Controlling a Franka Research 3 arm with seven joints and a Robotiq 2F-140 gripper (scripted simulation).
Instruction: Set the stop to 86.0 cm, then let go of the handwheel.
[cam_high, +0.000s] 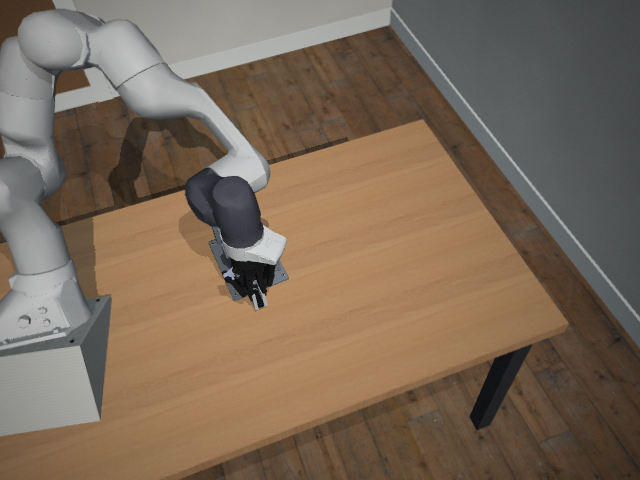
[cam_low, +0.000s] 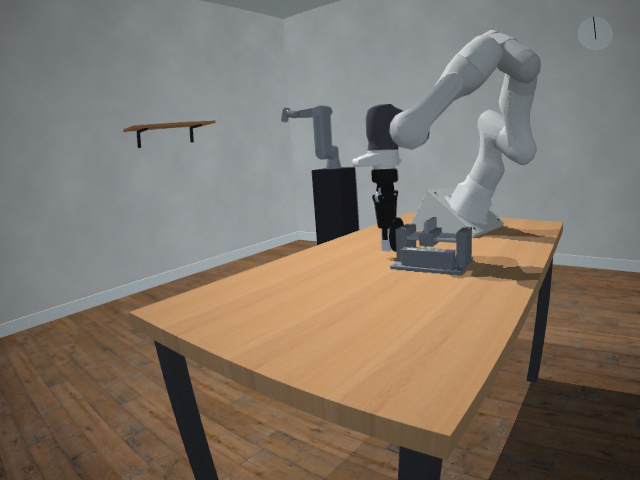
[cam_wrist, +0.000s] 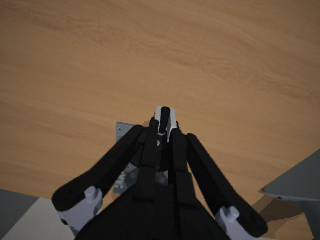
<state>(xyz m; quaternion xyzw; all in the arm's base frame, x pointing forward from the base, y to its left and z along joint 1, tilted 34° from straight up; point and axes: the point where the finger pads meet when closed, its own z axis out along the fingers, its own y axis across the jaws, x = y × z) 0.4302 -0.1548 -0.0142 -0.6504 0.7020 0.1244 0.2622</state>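
The black handwheel is 2 cm to the left of my hand and 1 cm below it. From my hand the other things lie so: sliding stop block: 14 cm to the left, 3 cm above, 2 cm ahead.
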